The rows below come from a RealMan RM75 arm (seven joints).
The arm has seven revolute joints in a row. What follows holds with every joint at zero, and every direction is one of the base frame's.
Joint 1 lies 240.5 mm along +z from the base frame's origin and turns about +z.
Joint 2 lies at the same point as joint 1 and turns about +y.
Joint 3 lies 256.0 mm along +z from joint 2 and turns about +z.
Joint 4 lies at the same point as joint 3 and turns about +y.
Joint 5 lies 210.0 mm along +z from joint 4 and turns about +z.
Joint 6 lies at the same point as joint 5 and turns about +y.
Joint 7 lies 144.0 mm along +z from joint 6 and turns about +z.
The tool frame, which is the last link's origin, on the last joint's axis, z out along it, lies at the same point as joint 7; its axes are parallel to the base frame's.
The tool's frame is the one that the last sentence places.
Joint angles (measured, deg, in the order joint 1, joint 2, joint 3, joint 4, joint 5, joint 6, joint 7), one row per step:
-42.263, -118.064, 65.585, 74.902, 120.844, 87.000, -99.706
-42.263, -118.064, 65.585, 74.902, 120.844, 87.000, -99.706
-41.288, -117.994, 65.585, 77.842, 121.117, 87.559, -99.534
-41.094, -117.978, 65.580, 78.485, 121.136, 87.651, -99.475
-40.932, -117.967, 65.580, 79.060, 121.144, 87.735, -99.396
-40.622, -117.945, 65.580, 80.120, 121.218, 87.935, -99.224
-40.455, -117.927, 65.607, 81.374, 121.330, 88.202, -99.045
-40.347, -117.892, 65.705, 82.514, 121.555, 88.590, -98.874
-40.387, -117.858, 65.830, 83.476, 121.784, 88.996, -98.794
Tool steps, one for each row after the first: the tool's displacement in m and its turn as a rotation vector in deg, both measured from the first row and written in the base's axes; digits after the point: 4 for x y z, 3 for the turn. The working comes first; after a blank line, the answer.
Tool pose at each row, in the base's axes (x y z in m, rotation vector in deg; the steps are taken from these numbers as rounded here):
-0.0878, 0.3835, 0.0303, -164.307, 10.722, -10.348
-0.0878, 0.3835, 0.0303, -164.307, 10.722, -10.348
-0.0861, 0.3804, 0.0372, -162.951, 13.049, -9.597
-0.0855, 0.3798, 0.0388, -162.618, 13.610, -9.493
-0.0848, 0.3792, 0.0401, -162.321, 14.168, -9.407
-0.0839, 0.3780, 0.0426, -161.801, 15.207, -9.136
-0.0815, 0.3766, 0.0452, -161.211, 16.694, -8.804
-0.0794, 0.3752, 0.0474, -160.819, 18.161, -8.221
-0.0770, 0.3739, 0.0490, -160.568, 19.521, -7.659

0.0000, 0.0000, 0.0000, 0.000, 0.000, 0.000
0.0017, -0.0031, 0.0069, 1.368, 0.593, -1.514
0.0023, -0.0037, 0.0085, 1.692, 0.685, -1.890
0.0030, -0.0043, 0.0098, 1.976, 0.768, -2.266
0.0039, -0.0055, 0.0123, 2.478, 1.002, -2.959
0.0063, -0.0069, 0.0149, 3.028, 1.316, -3.961
0.0084, -0.0083, 0.0171, 3.392, 1.822, -4.929
0.0108, -0.0096, 0.0187, 3.607, 2.318, -5.825

